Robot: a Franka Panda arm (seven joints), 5 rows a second.
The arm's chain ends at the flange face. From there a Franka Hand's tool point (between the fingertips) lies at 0.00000 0.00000 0.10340 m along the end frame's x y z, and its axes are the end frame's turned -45 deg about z.
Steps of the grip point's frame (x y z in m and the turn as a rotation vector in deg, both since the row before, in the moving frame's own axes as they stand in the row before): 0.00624, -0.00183, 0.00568, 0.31, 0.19, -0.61; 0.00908, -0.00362, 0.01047, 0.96, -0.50, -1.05; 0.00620, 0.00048, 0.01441, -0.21, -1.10, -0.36; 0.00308, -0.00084, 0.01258, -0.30, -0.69, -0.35
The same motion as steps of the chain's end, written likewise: 0.00327, -0.00507, 0.00568, 0.35, -0.08, -0.61; 0.00573, -0.00841, 0.01049, 0.33, -1.03, -1.05; 0.00585, -0.00572, 0.01443, -0.93, -0.63, -0.36; 0.00208, -0.00404, 0.01259, -0.70, -0.28, -0.35
